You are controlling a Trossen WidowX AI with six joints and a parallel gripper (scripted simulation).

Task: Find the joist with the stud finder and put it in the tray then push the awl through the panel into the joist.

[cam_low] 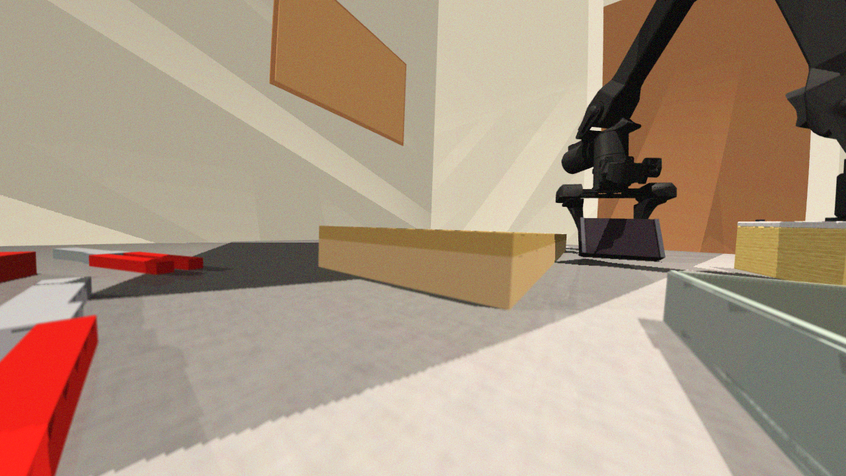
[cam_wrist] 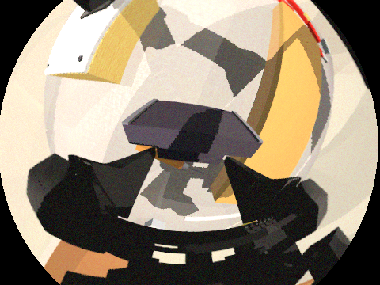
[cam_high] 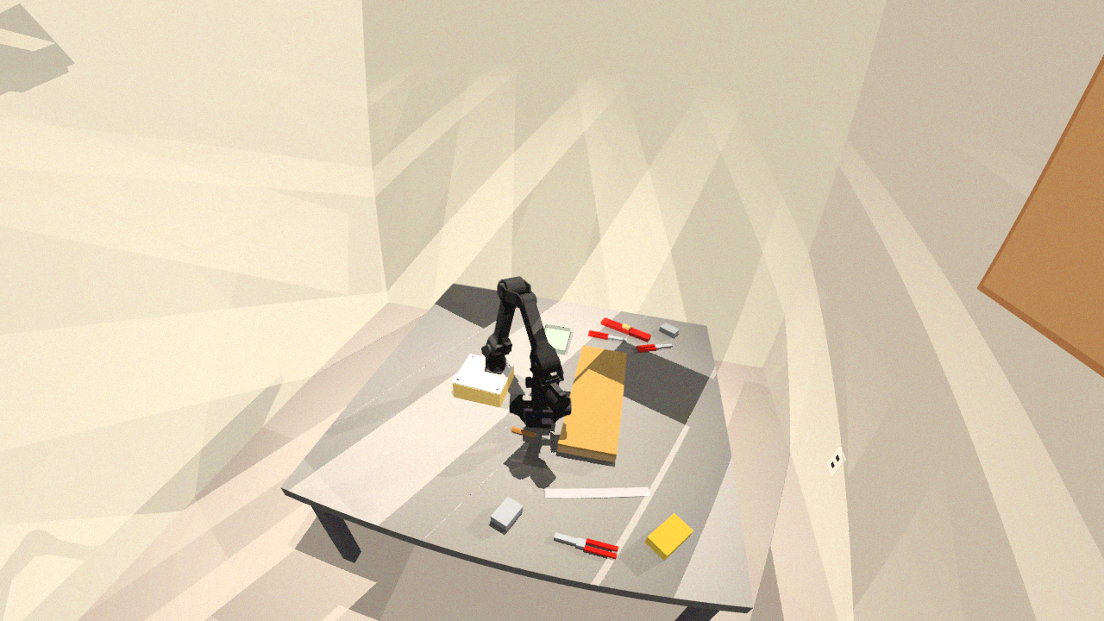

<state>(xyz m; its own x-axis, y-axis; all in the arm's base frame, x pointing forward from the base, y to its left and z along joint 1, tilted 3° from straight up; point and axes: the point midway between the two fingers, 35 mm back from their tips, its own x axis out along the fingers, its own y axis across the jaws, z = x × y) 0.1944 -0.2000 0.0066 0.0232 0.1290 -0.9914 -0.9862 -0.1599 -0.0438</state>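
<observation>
The stud finder lies 1 cm to the left of my gripper tip, 1 cm below it and 1 cm ahead of it. Also, from my gripper tip: white strip: 21 cm to the right, 21 cm ahead, 4 cm below; pale green tray: 50 cm to the left, 2 cm below, 2 cm behind; awl: 4 cm to the right, 3 cm below, 1 cm behind.
</observation>
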